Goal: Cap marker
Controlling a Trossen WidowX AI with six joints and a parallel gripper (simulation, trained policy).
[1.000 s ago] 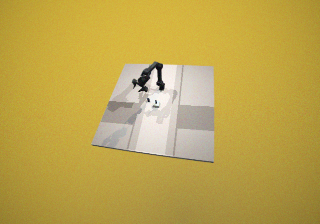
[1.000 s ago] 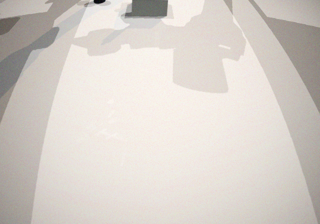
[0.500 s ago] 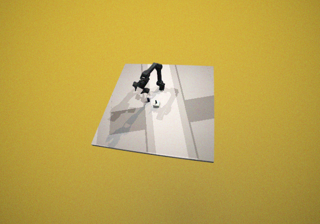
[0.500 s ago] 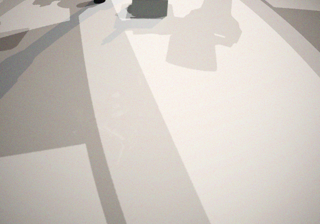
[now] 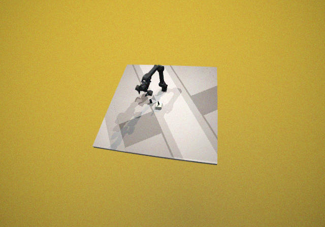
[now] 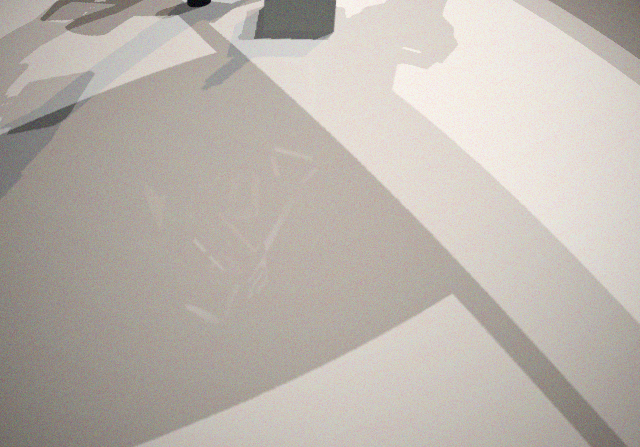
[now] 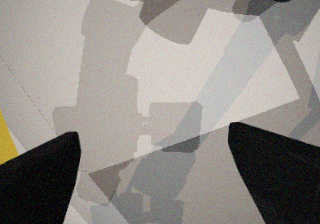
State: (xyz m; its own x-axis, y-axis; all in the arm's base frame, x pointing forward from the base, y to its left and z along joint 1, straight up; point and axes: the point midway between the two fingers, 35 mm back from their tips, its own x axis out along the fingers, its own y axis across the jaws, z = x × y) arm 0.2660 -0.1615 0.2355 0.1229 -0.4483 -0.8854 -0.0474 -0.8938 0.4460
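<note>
The dark cap is 50 mm behind my gripper tip, 50 mm to the left of it and 180 mm below it. The rest, counted from my gripper tip: dark marker (10 mm behind, 160 mm to the left, 130 mm below); then pale holder block (10 mm behind, 160 mm to the left, 190 mm below).
</note>
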